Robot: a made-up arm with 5 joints. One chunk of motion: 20 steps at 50 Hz.
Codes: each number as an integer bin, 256 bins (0 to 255) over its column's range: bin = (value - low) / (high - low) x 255, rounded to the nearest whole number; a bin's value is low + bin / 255 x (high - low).
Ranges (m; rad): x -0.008..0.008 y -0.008..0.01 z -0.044..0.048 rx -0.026..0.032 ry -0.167..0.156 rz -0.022..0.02
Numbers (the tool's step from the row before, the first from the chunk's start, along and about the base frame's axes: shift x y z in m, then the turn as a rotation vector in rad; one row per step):
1: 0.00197 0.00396 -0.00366 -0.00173 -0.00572 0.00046
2: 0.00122 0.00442 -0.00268 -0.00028 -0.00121 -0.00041
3: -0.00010 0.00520 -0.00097 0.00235 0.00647 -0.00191
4: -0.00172 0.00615 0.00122 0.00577 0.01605 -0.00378
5: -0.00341 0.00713 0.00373 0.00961 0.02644 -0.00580
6: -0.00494 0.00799 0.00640 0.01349 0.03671 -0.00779
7: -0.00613 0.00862 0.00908 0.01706 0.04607 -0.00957
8: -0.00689 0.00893 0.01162 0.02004 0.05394 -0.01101
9: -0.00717 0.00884 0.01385 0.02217 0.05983 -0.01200
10: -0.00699 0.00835 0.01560 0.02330 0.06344 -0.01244
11: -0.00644 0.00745 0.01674 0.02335 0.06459 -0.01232
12: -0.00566 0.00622 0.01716 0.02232 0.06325 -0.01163
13: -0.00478 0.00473 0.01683 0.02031 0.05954 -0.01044
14: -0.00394 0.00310 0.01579 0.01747 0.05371 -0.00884
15: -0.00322 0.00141 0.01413 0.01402 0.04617 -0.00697
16: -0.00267 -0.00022 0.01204 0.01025 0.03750 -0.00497
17: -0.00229 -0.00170 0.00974 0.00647 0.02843 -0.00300
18: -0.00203 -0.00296 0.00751 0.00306 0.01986 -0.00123
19: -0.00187 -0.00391 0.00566 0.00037 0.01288 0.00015
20: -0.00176 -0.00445 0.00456 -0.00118 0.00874 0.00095
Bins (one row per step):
1: 159 169 112 107 127 136
2: 147 176 115 113 131 131
3: 126 187 119 125 137 122
4: 100 200 125 140 145 111
5: 73 214 132 157 153 98
6: 49 227 140 174 161 86
7: 30 235 147 189 168 75
8: 18 240 154 202 174 67
9: 13 239 160 212 179 61
10: 16 232 165 217 182 58
11: 25 219 168 217 183 59
12: 37 201 170 212 182 63
13: 51 180 169 204 179 70
14: 65 157 166 191 174 80
15: 76 133 161 176 168 91
16: 85 110 155 159 161 103
17: 91 89 149 143 154 115
18: 95 71 143 128 148 126
19: 98 58 138 116 142 134
20: 99 50 135 109 139 139

